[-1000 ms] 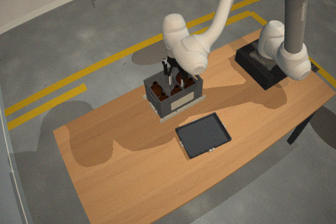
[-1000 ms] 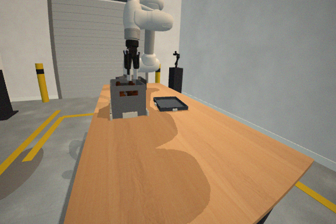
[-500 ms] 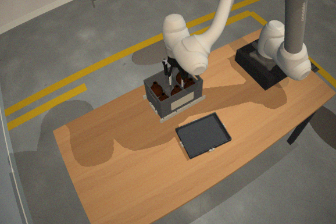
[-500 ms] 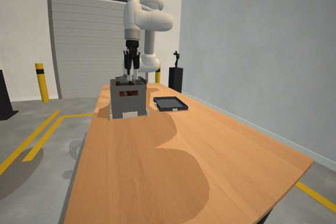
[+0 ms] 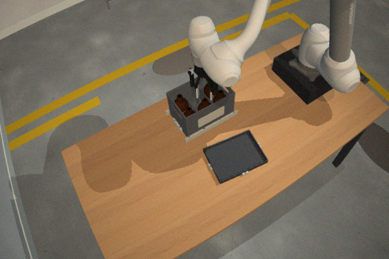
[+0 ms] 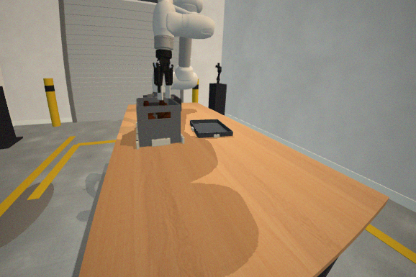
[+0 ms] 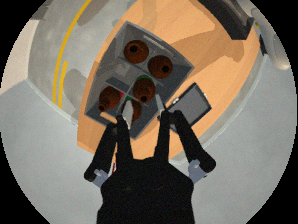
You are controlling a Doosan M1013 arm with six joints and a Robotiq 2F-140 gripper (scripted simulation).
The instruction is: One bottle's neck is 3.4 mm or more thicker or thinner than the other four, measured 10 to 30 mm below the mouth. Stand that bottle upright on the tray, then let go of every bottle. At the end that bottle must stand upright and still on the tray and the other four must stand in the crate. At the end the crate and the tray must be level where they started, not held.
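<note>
Right now the glass bottle is 13 cm below my hand. Round my hand: dark tray: 3 cm ahead, 26 cm to the left, 20 cm below; then grey crate: 1 cm behind, 4 cm to the right, 13 cm below.
</note>
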